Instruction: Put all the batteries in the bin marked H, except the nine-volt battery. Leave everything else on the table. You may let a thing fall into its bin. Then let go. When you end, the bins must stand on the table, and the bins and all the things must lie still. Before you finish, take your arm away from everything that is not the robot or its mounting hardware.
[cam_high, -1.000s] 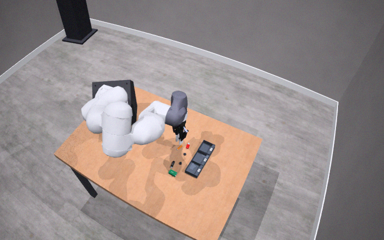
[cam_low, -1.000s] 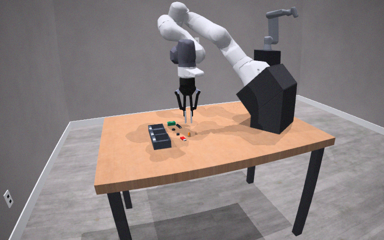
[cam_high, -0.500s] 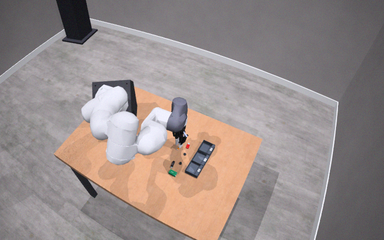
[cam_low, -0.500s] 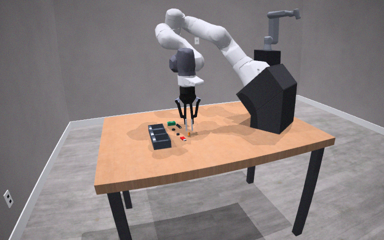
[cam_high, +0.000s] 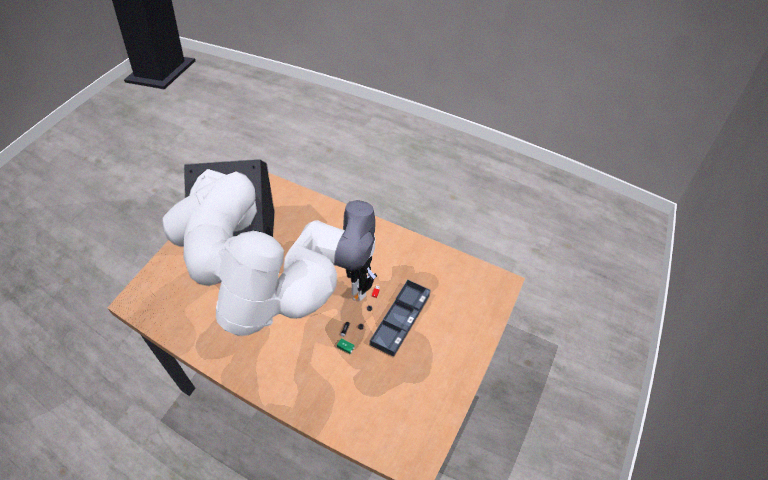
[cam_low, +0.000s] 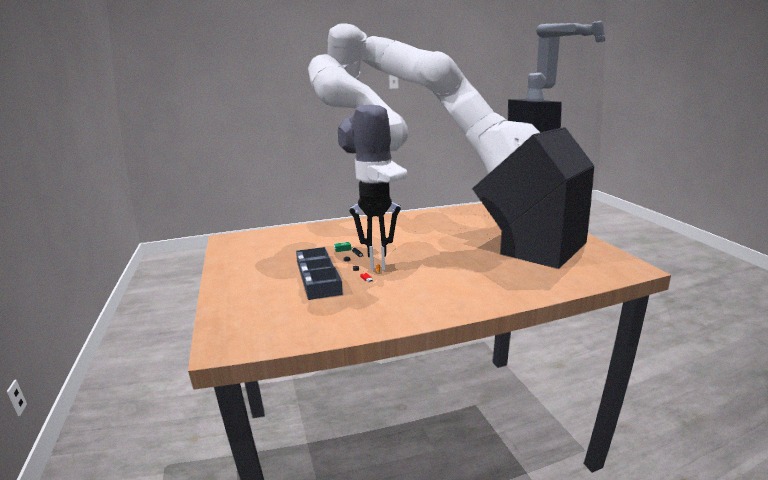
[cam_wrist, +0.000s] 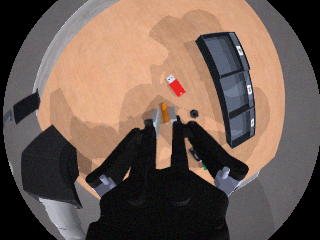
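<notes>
The orange battery lies 30 mm below my hand. Round my hand: black cylindrical battery: 130 mm to the right, 30 mm below; then green flat board: 40 mm ahead, 190 mm to the right, 30 mm below.
</notes>
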